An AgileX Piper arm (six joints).
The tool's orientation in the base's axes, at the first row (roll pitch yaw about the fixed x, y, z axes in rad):
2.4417 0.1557 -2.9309
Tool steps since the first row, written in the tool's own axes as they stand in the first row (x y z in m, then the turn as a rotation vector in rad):
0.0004 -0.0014 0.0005 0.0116 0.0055 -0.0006
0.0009 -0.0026 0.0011 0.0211 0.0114 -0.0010
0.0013 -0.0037 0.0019 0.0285 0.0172 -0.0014
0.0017 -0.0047 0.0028 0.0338 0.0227 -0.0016
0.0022 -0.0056 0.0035 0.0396 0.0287 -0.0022
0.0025 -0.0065 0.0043 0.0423 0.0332 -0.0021
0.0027 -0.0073 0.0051 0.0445 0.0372 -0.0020
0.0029 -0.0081 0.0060 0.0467 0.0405 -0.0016
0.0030 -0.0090 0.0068 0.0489 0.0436 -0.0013
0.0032 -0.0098 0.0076 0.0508 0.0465 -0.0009
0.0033 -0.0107 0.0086 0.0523 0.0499 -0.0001
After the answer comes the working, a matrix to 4 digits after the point.
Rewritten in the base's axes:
0.0000 -0.0008 -0.0013 -0.0126 0.0012 0.0022
-0.0002 -0.0014 -0.0026 -0.0233 0.0033 0.0047
-0.0003 -0.0017 -0.0040 -0.0319 0.0057 0.0076
-0.0005 -0.0019 -0.0054 -0.0385 0.0085 0.0104
-0.0007 -0.0022 -0.0065 -0.0456 0.0112 0.0138
-0.0008 -0.0024 -0.0078 -0.0494 0.0140 0.0162
-0.0008 -0.0025 -0.0089 -0.0525 0.0165 0.0183
-0.0008 -0.0026 -0.0101 -0.0555 0.0188 0.0197
-0.0007 -0.0027 -0.0113 -0.0584 0.0207 0.0211
-0.0007 -0.0028 -0.0125 -0.0610 0.0227 0.0224
-0.0006 -0.0028 -0.0138 -0.0634 0.0254 0.0237

The tool's axes in the first row as the columns of a matrix, in the base's axes (rounded; the answer above uses it unrounded):
-0.9661 -0.2576 -0.0187
-0.2066 0.7271 0.6547
-0.1551 0.6363 -0.7557

